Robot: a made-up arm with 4 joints.
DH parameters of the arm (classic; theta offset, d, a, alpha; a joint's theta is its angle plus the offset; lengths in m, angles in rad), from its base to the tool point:
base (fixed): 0 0.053 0 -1.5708
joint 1: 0 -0.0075 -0.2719 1.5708
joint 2: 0 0.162 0.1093 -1.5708
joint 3: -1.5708 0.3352 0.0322 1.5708
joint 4: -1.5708 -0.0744 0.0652 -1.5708
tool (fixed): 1.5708 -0.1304 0 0
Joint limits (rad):
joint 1: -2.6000..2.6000
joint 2: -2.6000..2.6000
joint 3: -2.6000..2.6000
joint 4: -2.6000..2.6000
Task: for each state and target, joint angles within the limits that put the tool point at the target. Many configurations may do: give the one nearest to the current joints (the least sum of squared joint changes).
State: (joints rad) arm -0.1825 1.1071 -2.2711 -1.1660
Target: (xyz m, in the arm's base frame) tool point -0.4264 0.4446 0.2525
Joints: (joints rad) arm -0.1305 0.5492 -2.0039 -1.3794
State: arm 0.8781 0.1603 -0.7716 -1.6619
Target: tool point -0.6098 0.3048 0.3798
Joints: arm 0.2123 1.2749 -0.7533 -1.5935
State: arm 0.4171 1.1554 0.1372 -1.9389
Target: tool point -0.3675 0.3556 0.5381
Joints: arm 0.7571 1.0904 0.2510 -1.4783
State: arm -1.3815 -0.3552 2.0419 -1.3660
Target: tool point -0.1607 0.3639 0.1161
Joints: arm -0.9885 -0.5483 2.4616 -1.2666
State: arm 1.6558 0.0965 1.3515 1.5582
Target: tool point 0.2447 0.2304 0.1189
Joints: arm 1.5051 0.0442 0.4416 1.8504
